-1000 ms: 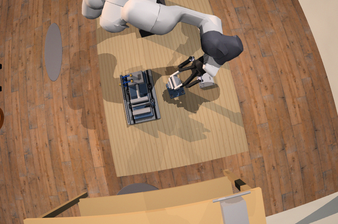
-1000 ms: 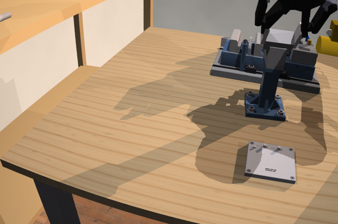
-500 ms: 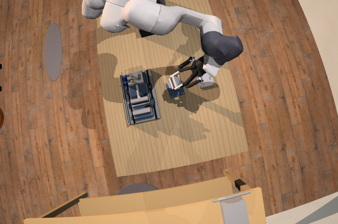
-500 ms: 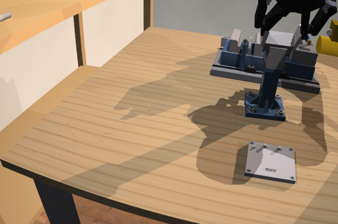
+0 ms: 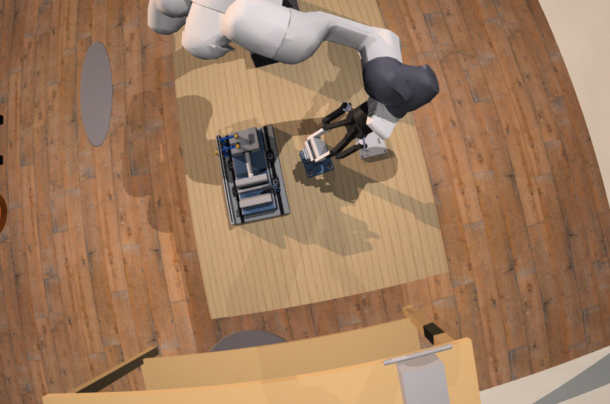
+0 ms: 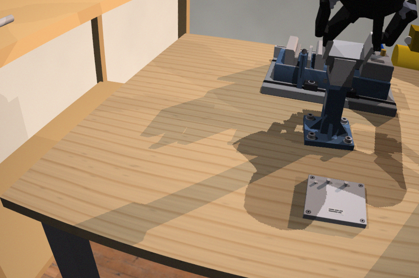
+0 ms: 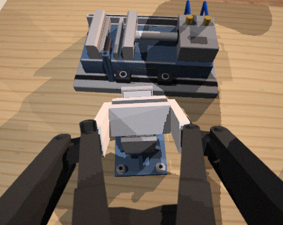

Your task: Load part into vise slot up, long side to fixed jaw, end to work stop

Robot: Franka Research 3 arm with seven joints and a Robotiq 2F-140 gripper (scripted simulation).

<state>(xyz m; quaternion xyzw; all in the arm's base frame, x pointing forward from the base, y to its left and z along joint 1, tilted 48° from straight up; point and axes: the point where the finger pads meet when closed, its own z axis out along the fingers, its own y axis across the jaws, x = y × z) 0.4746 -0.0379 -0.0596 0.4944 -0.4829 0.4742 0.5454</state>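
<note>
Now: the part 2 cm to the right of my hand and 2 cm below it. From my hand the other things lie so: work stop: 6 cm ahead, 19 cm to the right, 9 cm below; then v-block post: 2 cm to the right, 12 cm below; then work stop post: 6 cm ahead, 17 cm to the right, 12 cm below.
</note>
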